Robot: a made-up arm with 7 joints.
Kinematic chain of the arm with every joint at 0, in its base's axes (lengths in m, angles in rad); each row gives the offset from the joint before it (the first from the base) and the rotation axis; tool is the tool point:
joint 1: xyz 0 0 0.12 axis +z
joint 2: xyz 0.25 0 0.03 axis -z
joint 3: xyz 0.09 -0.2 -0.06 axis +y
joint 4: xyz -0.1 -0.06 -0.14 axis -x
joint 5: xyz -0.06 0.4 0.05 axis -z
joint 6: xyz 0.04 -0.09 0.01 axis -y
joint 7: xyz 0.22 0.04 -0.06 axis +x
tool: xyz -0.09 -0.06 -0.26
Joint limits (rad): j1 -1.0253..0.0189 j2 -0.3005..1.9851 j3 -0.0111..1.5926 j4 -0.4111..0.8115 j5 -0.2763..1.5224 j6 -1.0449..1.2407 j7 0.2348..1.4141
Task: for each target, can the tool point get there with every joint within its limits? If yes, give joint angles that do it. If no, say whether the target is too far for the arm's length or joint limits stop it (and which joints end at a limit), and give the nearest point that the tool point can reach.
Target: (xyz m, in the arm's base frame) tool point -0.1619 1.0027 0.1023
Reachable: no: joint limits stop it (at a limit: joint 1, joint 4, joint 6, joint 7) | nearest point 0.0021 0.6053 0.0978 | short by 0.430 m
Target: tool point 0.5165 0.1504 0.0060
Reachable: yes | joints -0.9242 1.3088 1.0227 0.3932 0.1939 -0.7896 0.6045
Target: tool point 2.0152 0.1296 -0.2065
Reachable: no: too far | nearest point 0.7675 0.0494 -0.0219 | short by 1.264 m
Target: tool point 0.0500 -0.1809 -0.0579
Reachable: yes | joints -0.3911 1.1938 0.3583 -0.0352 0.9756 1.0093 0.3949
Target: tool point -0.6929 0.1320 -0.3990
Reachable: no: joint limits stop it (at a limit: joint 1, joint 2, joint 4, joint 7) | nearest point -0.3530 0.0544 -0.2390 | short by 0.384 m
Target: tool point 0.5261 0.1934 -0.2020
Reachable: yes | joints -0.7401 1.6658 0.8576 0.6530 0.6451 -0.6731 0.6473
